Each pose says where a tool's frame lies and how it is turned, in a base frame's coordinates. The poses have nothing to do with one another.
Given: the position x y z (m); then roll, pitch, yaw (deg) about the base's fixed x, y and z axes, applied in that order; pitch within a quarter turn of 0, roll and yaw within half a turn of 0.
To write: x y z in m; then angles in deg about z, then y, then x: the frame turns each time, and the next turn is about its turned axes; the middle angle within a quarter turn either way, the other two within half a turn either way. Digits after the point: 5 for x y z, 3 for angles.
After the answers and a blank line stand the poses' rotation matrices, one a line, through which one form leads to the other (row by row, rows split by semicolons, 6 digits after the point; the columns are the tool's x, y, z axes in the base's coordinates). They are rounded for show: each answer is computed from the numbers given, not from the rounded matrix.
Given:
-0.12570, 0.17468, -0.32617, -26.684, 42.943, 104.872
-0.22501, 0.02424, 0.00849, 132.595, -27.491, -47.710
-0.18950, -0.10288, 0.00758, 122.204, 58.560, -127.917
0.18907, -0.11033, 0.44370, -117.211, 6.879, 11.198
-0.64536, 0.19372, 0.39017, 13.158, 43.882, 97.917
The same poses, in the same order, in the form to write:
-0.12570, 0.17468, -0.32617, 104.872, 42.943, -26.684
-0.22501, 0.02424, 0.00849, -47.710, -27.491, 132.595
-0.18950, -0.10288, 0.00758, -127.917, 58.560, 122.204
0.18907, -0.11033, 0.44370, 11.198, 6.879, -117.211
-0.64536, 0.19372, 0.39017, 97.917, 43.882, 13.158

-0.187884 -0.785044 -0.590259; 0.707510 -0.525015 0.473064; -0.681270 -0.328733 0.654068
0.596904 -0.729327 -0.334346; -0.656219 -0.204037 -0.726461; 0.461609 0.653032 -0.600388
-0.320537 -0.864073 -0.388116; -0.411495 -0.242032 0.878688; -0.853187 0.441360 -0.277982
0.973900 -0.015688 -0.226433; 0.192802 -0.469249 0.861761; -0.119773 -0.882927 -0.453977
-0.099278 -0.986199 0.132497; 0.713899 0.022166 0.699898; -0.693175 0.164074 0.701846

